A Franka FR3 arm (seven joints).
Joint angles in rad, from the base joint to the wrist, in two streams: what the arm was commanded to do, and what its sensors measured. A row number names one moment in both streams.
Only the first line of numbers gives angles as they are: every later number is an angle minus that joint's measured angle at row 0.
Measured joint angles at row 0:
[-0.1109 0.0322 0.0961 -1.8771 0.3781 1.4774 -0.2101]
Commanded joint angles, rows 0 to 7:
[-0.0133 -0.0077 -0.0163 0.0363 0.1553 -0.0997 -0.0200]
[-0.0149 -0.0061 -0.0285 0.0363 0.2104 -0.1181 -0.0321]
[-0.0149 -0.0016 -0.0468 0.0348 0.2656 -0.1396 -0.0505]
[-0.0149 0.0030 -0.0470 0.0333 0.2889 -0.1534 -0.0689]
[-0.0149 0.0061 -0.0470 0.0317 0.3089 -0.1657 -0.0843]
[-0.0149 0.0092 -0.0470 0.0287 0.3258 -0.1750 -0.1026]
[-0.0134 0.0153 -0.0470 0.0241 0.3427 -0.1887 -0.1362]
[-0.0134 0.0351 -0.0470 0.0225 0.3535 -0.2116 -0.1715]
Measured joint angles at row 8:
[-0.0043 0.0026 -0.0509 0.0255 0.2995 -0.1559 -0.0858]
